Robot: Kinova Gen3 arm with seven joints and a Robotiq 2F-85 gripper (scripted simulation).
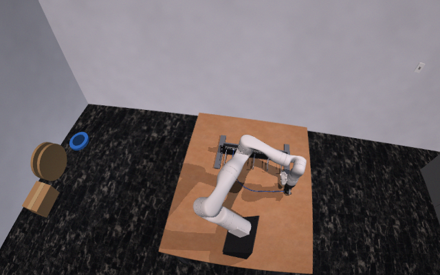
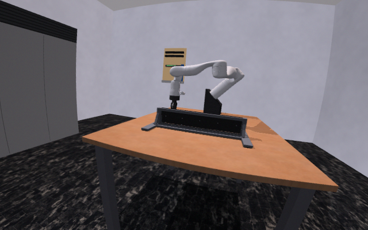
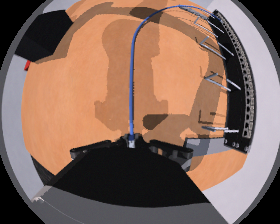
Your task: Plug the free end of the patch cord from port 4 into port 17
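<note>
My hand is 1 cm to the left of the plug and 1 cm above it.
</note>
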